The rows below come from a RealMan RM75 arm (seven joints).
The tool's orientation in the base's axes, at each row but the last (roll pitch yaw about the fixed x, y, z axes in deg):
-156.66, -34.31, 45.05
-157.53, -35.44, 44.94
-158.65, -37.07, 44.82
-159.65, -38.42, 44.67
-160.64, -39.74, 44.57
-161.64, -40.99, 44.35
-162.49, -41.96, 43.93
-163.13, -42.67, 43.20
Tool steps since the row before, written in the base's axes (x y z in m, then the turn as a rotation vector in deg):
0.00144, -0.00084, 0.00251, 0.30, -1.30, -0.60
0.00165, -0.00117, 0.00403, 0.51, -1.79, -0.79
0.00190, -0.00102, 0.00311, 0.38, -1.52, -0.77
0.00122, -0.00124, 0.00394, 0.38, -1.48, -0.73
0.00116, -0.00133, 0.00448, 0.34, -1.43, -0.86
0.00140, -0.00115, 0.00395, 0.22, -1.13, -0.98
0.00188, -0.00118, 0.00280, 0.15, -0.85, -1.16
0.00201, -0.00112, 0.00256, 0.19, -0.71, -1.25
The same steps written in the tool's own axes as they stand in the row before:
0.00176, 0.00075, -0.00232, -0.92, 1.08, -0.36
0.00262, 0.00066, -0.00361, -1.19, 1.55, -0.51
0.00238, 0.00116, -0.00271, -1.10, 1.30, -0.37
0.00245, 0.00056, -0.00350, -1.06, 1.27, -0.37
0.00278, 0.00050, -0.00390, -1.14, 1.24, -0.25
0.00274, 0.00081, -0.00327, -1.12, 1.02, 0.01
0.00227, 0.00154, -0.00229, -1.13, 0.85, 0.30
0.00225, 0.00169, -0.00198, -1.10, 0.82, 0.47

